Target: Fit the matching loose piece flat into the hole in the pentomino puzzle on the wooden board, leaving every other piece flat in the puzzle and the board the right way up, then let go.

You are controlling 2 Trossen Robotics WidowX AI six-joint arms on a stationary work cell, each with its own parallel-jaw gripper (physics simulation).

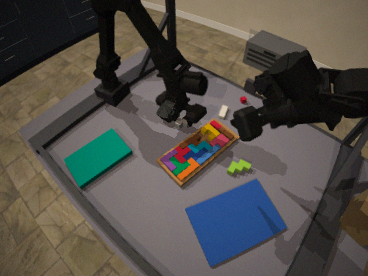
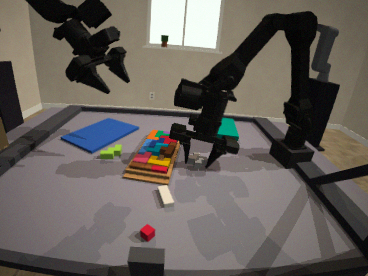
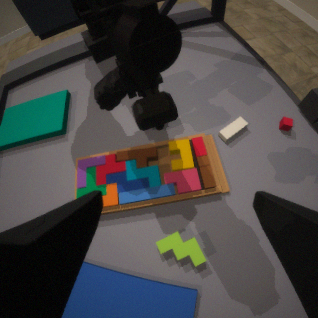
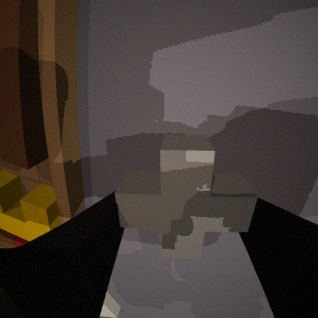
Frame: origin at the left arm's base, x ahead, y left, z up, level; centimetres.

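Where they show: left gripper, fingertip midpoint: (image 2: 119,87) (image 3: 179,198); right gripper, fingertip midpoint: (image 1: 184,122) (image 2: 195,165) (image 4: 179,196); right arm's base, origin of the base link: (image 1: 110,85) (image 2: 293,144) (image 3: 99,31).
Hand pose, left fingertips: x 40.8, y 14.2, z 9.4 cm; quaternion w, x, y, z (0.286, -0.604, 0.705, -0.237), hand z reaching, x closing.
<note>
Each offset is from my left fingertips to the centre of the thing.
My right gripper (image 1: 181,120) (image 2: 197,164) (image 4: 179,196) is shut on a grey plus-shaped piece {dx +21.5, dy +2.6, dz -19.0 cm} (image 1: 179,123) (image 2: 198,158) (image 4: 186,175). It holds the piece above the table, beside a long side of the wooden puzzle board {dx +9.4, dy +4.9, dz -20.0 cm} (image 1: 171,176) (image 2: 145,177) (image 3: 219,165) (image 4: 71,110). The board lies right way up with coloured pieces in it. A hole showing bare wood lies between the brown piece {dx +12.0, dy +6.3, dz -19.3 cm} (image 3: 139,154) and the yellow U-shaped piece {dx +11.7, dy -1.7, dz -19.3 cm} (image 3: 186,156) (image 4: 40,205). A loose lime zigzag piece {dx -4.0, dy +0.6, dz -19.9 cm} (image 1: 239,167) (image 2: 111,152) (image 3: 182,248) lies beside the board. My left gripper (image 2: 119,86) (image 3: 179,198) is open and empty, high up.
A white block {dx +16.5, dy -13.0, dz -20.2 cm} (image 1: 223,111) (image 2: 165,196) (image 3: 233,129) and a red cube {dx +15.9, dy -24.0, dz -19.9 cm} (image 1: 243,100) (image 2: 147,232) (image 3: 286,124) lie off one end of the board. A blue panel {dx -14.6, dy +12.5, dz -20.4 cm} (image 1: 237,222) (image 2: 100,134) (image 3: 130,295) and a green panel {dx +27.9, dy +33.5, dz -19.9 cm} (image 1: 98,157) (image 2: 228,128) (image 3: 37,120) lie flat on the table.
</note>
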